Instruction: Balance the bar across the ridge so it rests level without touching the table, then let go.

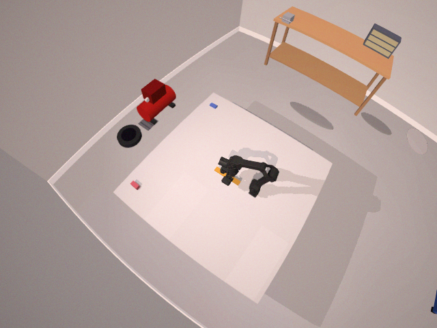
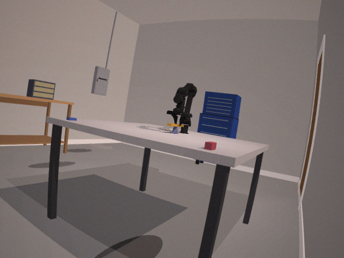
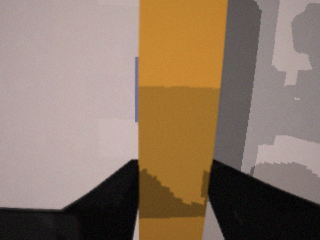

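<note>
Right now the orange bar is 3 cm ahead of my gripper tip. From my gripper tip the other things lie so: red block (54 cm ahead, 47 cm to the left, 4 cm below); blue block (54 cm ahead, 53 cm to the right, 5 cm below).
</note>
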